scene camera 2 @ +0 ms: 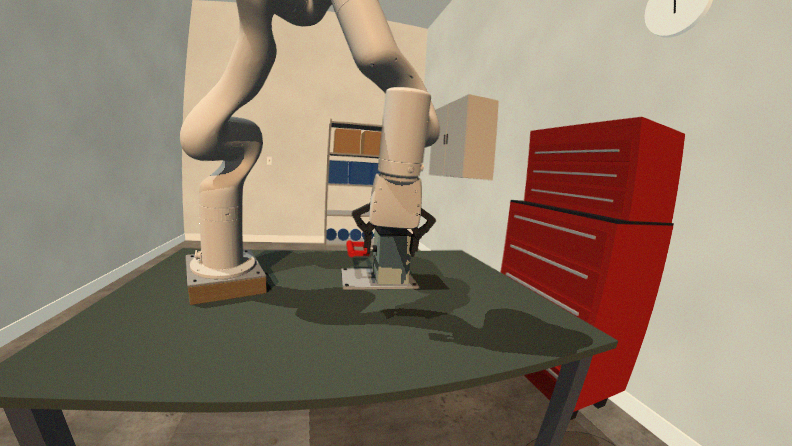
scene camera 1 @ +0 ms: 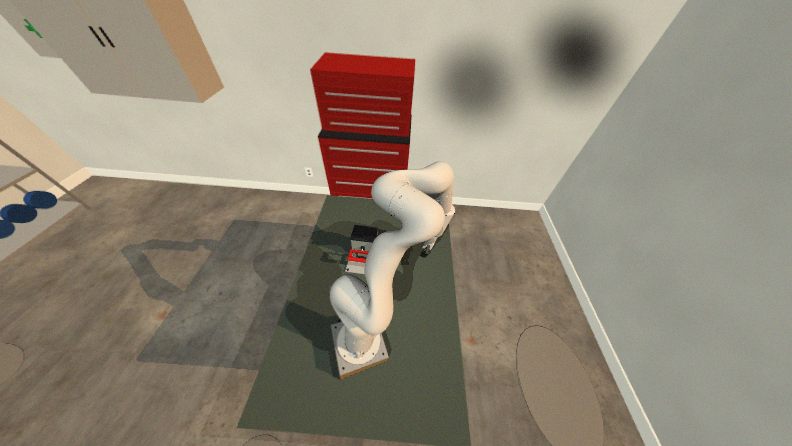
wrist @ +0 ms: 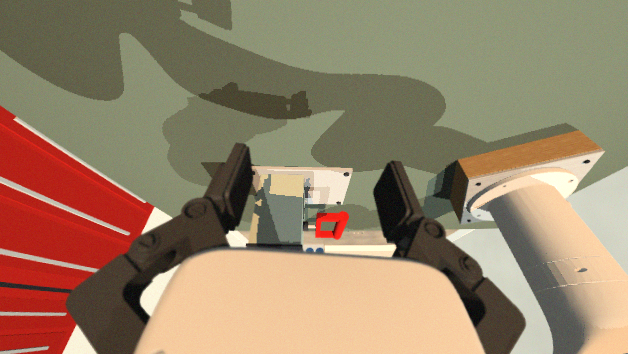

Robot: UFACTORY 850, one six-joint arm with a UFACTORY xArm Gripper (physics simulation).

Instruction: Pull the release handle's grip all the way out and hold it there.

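The release handle's grip, a small red rectangular frame (scene camera 1: pixel 349 256) (scene camera 2: pixel 350 248) (wrist: pixel 342 226), sticks out sideways from a pale housing with a dark top (scene camera 1: pixel 361 244) (scene camera 2: pixel 390 272) (wrist: pixel 281 215). The housing stands on a light base plate (scene camera 1: pixel 354 269) (scene camera 2: pixel 353 279) (wrist: pixel 338 181). My gripper (scene camera 1: pixel 425 252) (scene camera 2: pixel 390 250) (wrist: pixel 317 168) is open and empty. In scene camera 1 it is to the right of the housing, apart from it. In the wrist view the grip shows between the fingers, beyond them. In scene camera 2 the fingers overlap the housing. The arm hides part of the grip in scene camera 1.
The arm's base (scene camera 1: pixel 360 362) (scene camera 2: pixel 227 286) (wrist: pixel 530 150) stands on the same green table (scene camera 1: pixel 421 387) (scene camera 2: pixel 221 354) (wrist: pixel 525 60). A red tool cabinet (scene camera 1: pixel 363 83) (scene camera 2: pixel 587 243) (wrist: pixel 65 220) stands beyond the table's end. A shelf rack (scene camera 2: pixel 327 182) stands at the back wall.
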